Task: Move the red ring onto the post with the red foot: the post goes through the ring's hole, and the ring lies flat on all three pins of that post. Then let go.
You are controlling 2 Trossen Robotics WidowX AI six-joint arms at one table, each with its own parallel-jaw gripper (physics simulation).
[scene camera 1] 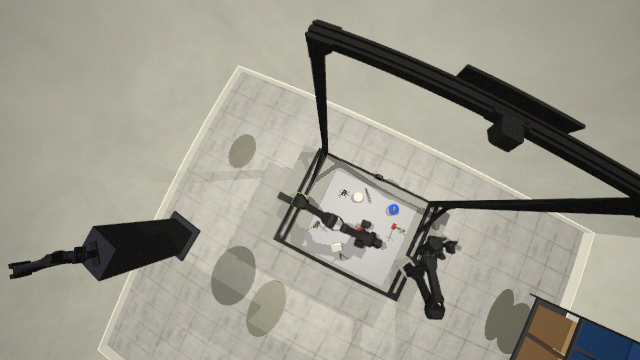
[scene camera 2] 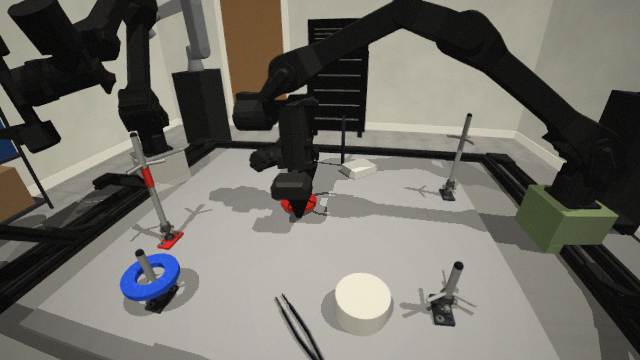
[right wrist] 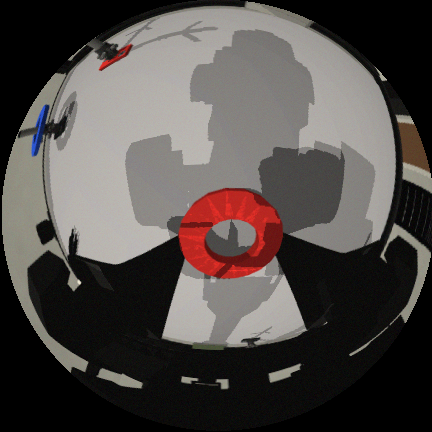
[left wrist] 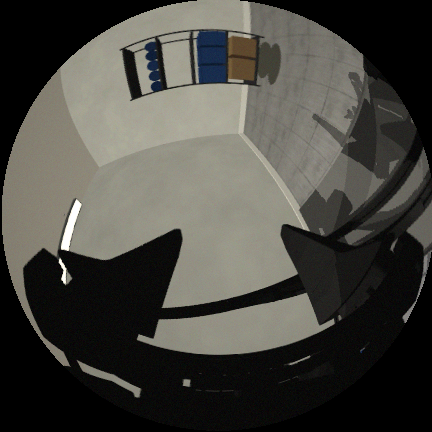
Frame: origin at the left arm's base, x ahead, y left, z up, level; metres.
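Seen in the pictures: left gripper, fingertip midpoint: (scene camera 1: 451, 240) (left wrist: 232, 232); right gripper, fingertip midpoint: (scene camera 1: 360, 231) (scene camera 2: 302, 206) (right wrist: 229, 237); left arm's base, origin of the base link: (scene camera 1: 408, 268) (scene camera 2: 156, 150); right arm's base, origin of the base link: (scene camera 1: 299, 200) (scene camera 2: 571, 198).
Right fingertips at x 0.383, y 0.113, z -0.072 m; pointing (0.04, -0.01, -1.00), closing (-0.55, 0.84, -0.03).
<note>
Pixels of each thing's top centre, then the offset from my right fingertips to it. "*": a spot on its surface instead.
- red ring, middle of its top: (right wrist: 231, 244) (scene camera 2: 298, 198) 0.005 m back, 0.003 m right, 0.019 m up
- post with the red foot, surface spot: (scene camera 2: 171, 240) * 0.107 m back, 0.219 m right, 0.005 m up
- blue ring, middle of its top: (scene camera 2: 149, 273) (scene camera 1: 394, 209) 0.006 m back, 0.281 m right, 0.050 m up
- white cylinder, middle of its top: (scene camera 2: 363, 294) (scene camera 1: 358, 196) 0.211 m ahead, 0.131 m right, 0.034 m up
- short pinned post, surface spot: (scene camera 2: 453, 282) * 0.295 m ahead, 0.081 m right, 0.062 m up
- tall post, surface spot: (scene camera 2: 459, 155) * 0.231 m ahead, 0.220 m left, 0.094 m up
- white block, middle of its top: (scene camera 2: 359, 164) (scene camera 1: 336, 247) 0.012 m ahead, 0.204 m left, 0.019 m up
The red ring (scene camera 1: 360, 229) (scene camera 2: 311, 204) (right wrist: 227, 202) is held in my right gripper (scene camera 2: 299, 212) (right wrist: 229, 237), between its two fingertips, low above the middle of the table. Its hole is open, with table and shadow seen through it in the right wrist view. The post with the red foot (scene camera 2: 171, 240) (right wrist: 116, 57) stands at the left in scene camera 2, apart from the ring. Its shaft (scene camera 2: 157, 202) carries a red band and thin pins high up. My left gripper (left wrist: 232, 232) is open and empty, pointing toward a wall away from the table.
A blue ring (scene camera 1: 389, 209) (scene camera 2: 172, 265) (right wrist: 38, 137) sits on a short post near the red-footed one. A white cylinder (scene camera 1: 358, 197) (scene camera 2: 362, 307), tweezers (scene camera 2: 297, 325), a short pinned post (scene camera 2: 453, 282), a tall post (scene camera 2: 459, 155) and a white block (scene camera 1: 336, 247) (scene camera 2: 358, 169) stand or lie around.
</note>
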